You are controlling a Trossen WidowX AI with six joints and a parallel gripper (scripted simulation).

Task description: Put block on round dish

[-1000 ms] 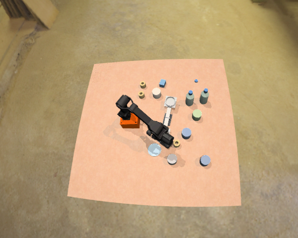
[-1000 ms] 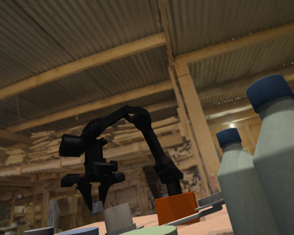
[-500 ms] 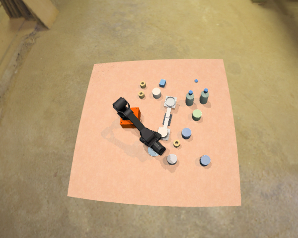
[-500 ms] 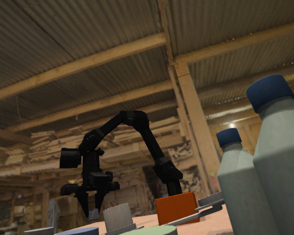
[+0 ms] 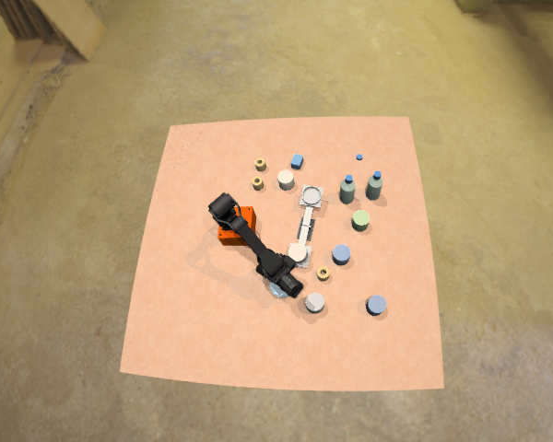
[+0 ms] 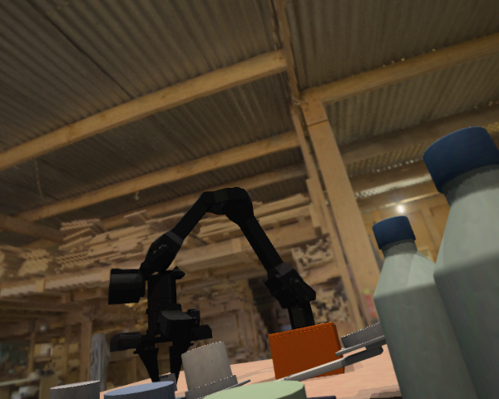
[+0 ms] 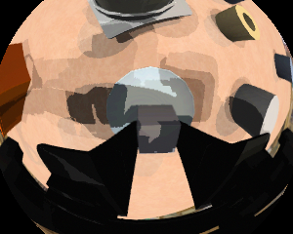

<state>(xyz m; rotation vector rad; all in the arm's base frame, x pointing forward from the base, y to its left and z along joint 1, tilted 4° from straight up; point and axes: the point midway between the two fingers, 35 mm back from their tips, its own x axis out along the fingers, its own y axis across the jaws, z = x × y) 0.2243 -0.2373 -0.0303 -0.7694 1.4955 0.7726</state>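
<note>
Now: the small grey block right at my gripper tip. Round my gripper tip: grey cylinder (15 cm ahead, 7 cm to the right); then green cylinder (31 cm ahead, 27 cm to the left); then pale blue round dish (3 cm below).
</note>
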